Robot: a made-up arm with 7 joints. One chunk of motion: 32 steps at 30 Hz.
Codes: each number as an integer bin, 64 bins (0 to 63) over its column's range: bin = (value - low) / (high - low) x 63, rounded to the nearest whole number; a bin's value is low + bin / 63 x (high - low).
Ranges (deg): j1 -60..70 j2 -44..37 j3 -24..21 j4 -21..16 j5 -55..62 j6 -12..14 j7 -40..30
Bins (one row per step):
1: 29 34 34 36 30 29 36
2: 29 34 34 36 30 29 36
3: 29 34 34 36 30 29 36
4: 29 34 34 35 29 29 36
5: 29 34 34 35 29 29 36
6: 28 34 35 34 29 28 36
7: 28 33 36 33 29 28 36
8: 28 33 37 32 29 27 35
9: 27 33 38 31 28 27 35
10: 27 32 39 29 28 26 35
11: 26 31 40 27 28 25 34
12: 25 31 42 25 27 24 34
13: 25 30 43 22 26 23 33
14: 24 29 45 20 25 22 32
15: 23 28 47 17 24 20 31
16: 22 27 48 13 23 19 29
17: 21 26 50 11 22 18 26
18: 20 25 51 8 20 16 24
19: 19 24 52 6 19 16 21
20: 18 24 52 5 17 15 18
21: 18 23 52 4 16 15 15
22: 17 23 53 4 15 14 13
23: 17 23 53 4 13 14 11
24: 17 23 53 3 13 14 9
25: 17 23 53 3 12 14 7
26: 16 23 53 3 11 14 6
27: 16 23 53 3 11 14 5
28: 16 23 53 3 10 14 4
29: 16 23 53 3 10 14 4
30: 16 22 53 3 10 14 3
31: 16 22 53 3 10 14 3
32: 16 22 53 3 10 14 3
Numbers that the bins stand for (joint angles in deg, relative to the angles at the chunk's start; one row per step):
1: -0.16 -0.29 0.29 0.14 0.71 -0.03 0.00
2: -0.16 -0.29 0.29 0.14 0.71 -0.03 0.00
3: -0.16 -0.29 0.29 0.14 0.71 -0.03 0.00
4: -0.16 -0.29 0.29 -0.44 -1.14 -0.03 0.00
5: -0.16 -0.29 0.29 -0.44 -1.14 -0.03 0.00
6: -2.22 -0.29 1.00 -1.03 -1.14 -0.44 0.00
7: -2.22 -1.57 1.71 -1.62 -1.14 -0.44 0.00
8: -2.22 -1.57 2.43 -2.21 -1.14 -0.86 -1.11
9: -4.29 -1.57 3.14 -2.79 -3.00 -0.86 -1.11
10: -4.29 -2.86 3.86 -3.97 -3.00 -1.27 -1.11
11: -6.35 -4.14 4.57 -5.14 -3.00 -1.68 -2.22
12: -8.41 -4.14 6.00 -6.32 -4.86 -2.10 -2.22
13: -8.41 -5.43 6.71 -8.08 -6.71 -2.51 -3.33
14: -10.48 -6.71 8.14 -9.25 -8.57 -2.92 -4.44
15: -12.54 -8.00 9.57 -11.02 -10.43 -3.75 -5.56
16: -14.60 -9.29 10.29 -13.37 -12.29 -4.16 -7.78
17: -16.67 -10.57 11.71 -14.54 -14.14 -4.57 -11.11
18: -18.73 -11.86 12.43 -16.30 -17.86 -5.40 -13.33
19: -20.79 -13.14 13.14 -17.48 -19.71 -5.40 -16.67
20: -22.86 -13.14 13.14 -18.06 -23.43 -5.81 -20.00
21: -22.86 -14.43 13.14 -18.65 -25.29 -5.81 -23.33
22: -24.92 -14.43 13.86 -18.65 -27.14 -6.22 -25.56
23: -24.92 -14.43 13.86 -18.65 -30.86 -6.22 -27.78
24: -24.92 -14.43 13.86 -19.24 -30.86 -6.22 -30.00
25: -24.92 -14.43 13.86 -19.24 -32.71 -6.22 -32.22
26: -26.98 -14.43 13.86 -19.24 -34.57 -6.22 -33.33
27: -26.98 -14.43 13.86 -19.24 -34.57 -6.22 -34.44
28: -26.98 -14.43 13.86 -19.24 -36.43 -6.22 -35.56
29: -26.98 -14.43 13.86 -19.24 -36.43 -6.22 -35.56
30: -26.98 -15.71 13.86 -19.24 -36.43 -6.22 -36.67
31: -26.98 -15.71 13.86 -19.24 -36.43 -6.22 -36.67
32: -26.98 -15.71 13.86 -19.24 -36.43 -6.22 -36.67

